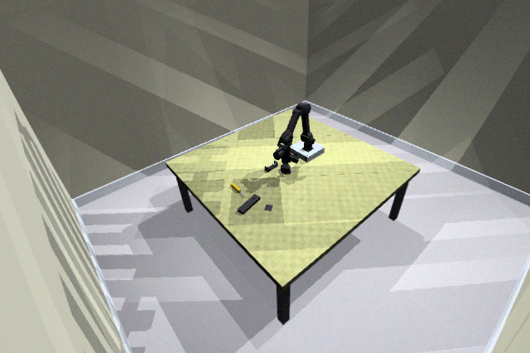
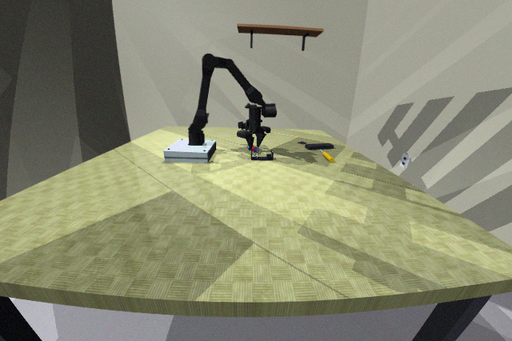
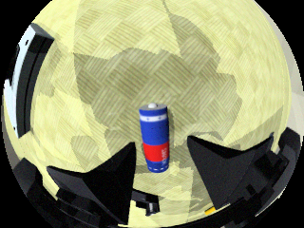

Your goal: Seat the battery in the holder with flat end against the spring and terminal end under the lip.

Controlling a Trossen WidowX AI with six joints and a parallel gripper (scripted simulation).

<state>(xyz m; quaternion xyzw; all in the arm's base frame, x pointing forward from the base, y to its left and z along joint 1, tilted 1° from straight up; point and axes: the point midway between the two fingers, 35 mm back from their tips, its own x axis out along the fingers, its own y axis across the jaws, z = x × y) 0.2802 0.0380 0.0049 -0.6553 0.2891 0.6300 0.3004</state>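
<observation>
Now: the battery 1 cm behind my gripper tip. The rest, counted from my gripper tip: yellow screwdriver: 34 cm ahead, 8 cm to the right.
</observation>
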